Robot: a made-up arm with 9 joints.
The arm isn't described. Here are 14 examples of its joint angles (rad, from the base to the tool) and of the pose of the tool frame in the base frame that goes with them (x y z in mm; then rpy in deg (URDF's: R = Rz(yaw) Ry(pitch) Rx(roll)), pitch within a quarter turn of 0, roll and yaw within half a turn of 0).
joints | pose
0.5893 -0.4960 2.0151 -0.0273 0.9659 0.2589 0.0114 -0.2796 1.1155 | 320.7 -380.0 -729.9 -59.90 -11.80 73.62
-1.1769 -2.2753 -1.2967 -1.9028 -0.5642 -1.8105 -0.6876 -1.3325 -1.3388 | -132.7 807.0 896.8 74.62 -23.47 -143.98
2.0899 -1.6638 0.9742 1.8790 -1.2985 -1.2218 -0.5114 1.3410 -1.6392 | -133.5 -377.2 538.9 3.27 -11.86 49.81
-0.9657 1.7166 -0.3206 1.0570 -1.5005 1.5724 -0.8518 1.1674 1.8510 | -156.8 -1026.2 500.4 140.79 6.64 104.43
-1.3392 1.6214 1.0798 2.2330 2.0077 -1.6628 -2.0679 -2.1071 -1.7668 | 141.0 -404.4 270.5 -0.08 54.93 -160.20
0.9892 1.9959 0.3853 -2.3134 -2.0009 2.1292 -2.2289 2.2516 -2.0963 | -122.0 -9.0 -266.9 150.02 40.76 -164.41
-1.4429 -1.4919 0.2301 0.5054 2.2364 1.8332 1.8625 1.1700 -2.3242 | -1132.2 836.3 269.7 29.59 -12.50 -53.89
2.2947 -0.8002 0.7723 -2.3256 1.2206 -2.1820 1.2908 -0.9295 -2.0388 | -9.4 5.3 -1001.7 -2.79 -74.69 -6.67
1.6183 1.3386 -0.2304 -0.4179 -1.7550 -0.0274 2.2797 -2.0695 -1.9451 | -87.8 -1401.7 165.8 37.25 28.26 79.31
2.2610 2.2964 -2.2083 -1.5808 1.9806 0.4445 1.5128 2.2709 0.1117 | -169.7 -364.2 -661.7 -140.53 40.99 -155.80
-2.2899 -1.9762 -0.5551 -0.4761 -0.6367 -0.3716 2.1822 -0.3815 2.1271 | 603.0 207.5 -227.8 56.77 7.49 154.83
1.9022 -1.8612 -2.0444 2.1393 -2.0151 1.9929 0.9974 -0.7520 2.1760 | 438.8 744.2 -522.2 46.12 -25.34 -73.27
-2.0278 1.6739 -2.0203 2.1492 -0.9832 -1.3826 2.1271 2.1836 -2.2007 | 445.3 -425.7 101.3 -76.57 39.23 -82.99
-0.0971 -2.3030 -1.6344 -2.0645 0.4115 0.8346 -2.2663 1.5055 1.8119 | -704.5 823.5 144.1 168.59 -48.69 -55.58
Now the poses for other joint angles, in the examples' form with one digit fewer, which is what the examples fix.
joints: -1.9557 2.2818 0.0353 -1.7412 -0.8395 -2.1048 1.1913 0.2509 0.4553
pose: 503 -462 936 -100.8 -25.5 -63.9
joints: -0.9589 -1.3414 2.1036 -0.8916 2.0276 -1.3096 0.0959 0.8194 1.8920
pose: -1332 -226 667 132.8 -24.7 62.7
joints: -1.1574 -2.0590 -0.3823 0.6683 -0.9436 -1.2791 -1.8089 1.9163 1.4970
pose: -140 745 340 134.7 5.2 43.3
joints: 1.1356 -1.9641 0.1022 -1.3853 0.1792 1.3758 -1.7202 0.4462 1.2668
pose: -33 576 -769 58.6 -3.2 -37.6
